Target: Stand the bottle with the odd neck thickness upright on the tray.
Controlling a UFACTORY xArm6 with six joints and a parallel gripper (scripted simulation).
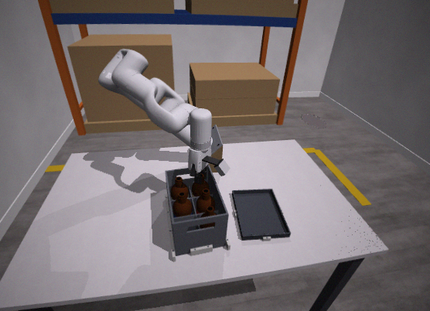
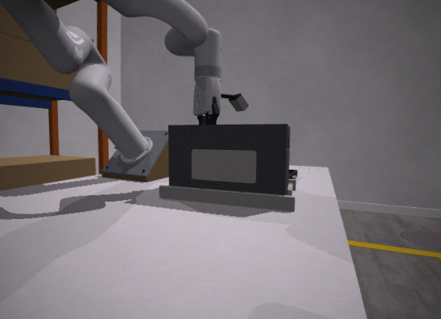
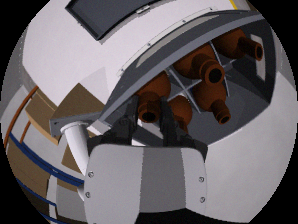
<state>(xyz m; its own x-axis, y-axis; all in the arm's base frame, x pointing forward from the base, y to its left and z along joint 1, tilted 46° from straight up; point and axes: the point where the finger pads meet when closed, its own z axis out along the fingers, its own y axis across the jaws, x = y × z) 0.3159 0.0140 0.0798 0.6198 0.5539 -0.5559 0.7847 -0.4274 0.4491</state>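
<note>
The glass bottle lies 70 mm below my hand. From my hand the other things lie so: dark grey crate 100 mm ahead, 30 mm to the right, 70 mm below; dark tray 80 mm ahead, 240 mm to the left, 150 mm below.
</note>
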